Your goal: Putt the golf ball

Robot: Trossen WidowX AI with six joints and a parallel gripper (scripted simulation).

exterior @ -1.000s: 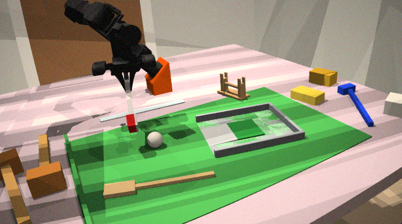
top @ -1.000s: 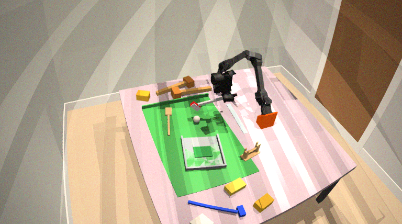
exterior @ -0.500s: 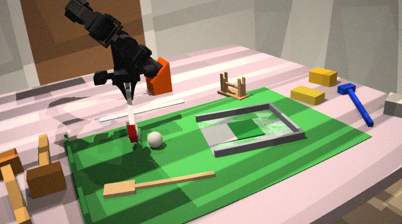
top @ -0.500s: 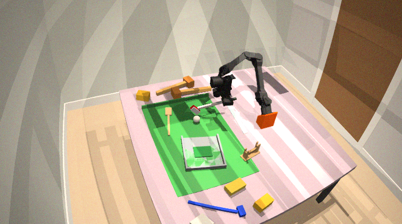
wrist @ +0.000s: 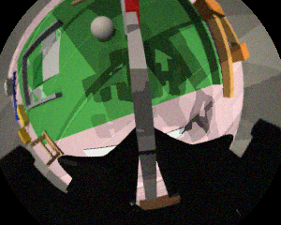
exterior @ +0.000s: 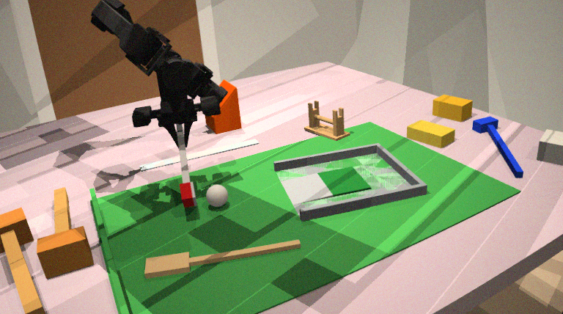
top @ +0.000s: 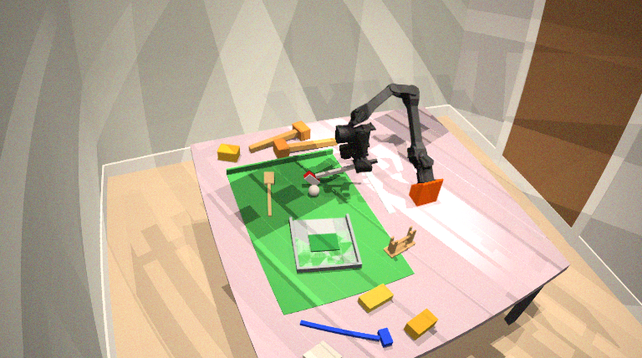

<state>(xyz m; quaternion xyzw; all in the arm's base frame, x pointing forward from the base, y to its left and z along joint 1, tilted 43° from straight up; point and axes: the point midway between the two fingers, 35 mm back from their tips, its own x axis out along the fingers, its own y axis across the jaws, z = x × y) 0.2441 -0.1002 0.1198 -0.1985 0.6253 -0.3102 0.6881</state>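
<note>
Now: the red putter 7 cm ahead of my gripper tip, 1 cm to the right of it and 1 cm above it. The rest, counted from my gripper tip: white golf ball (18 cm ahead, 2 cm to the left, 4 cm below); blue hammer (28 cm ahead, 67 cm to the left, 5 cm below); wooden rack (3 cm behind, 38 cm to the left, 3 cm below).
</note>
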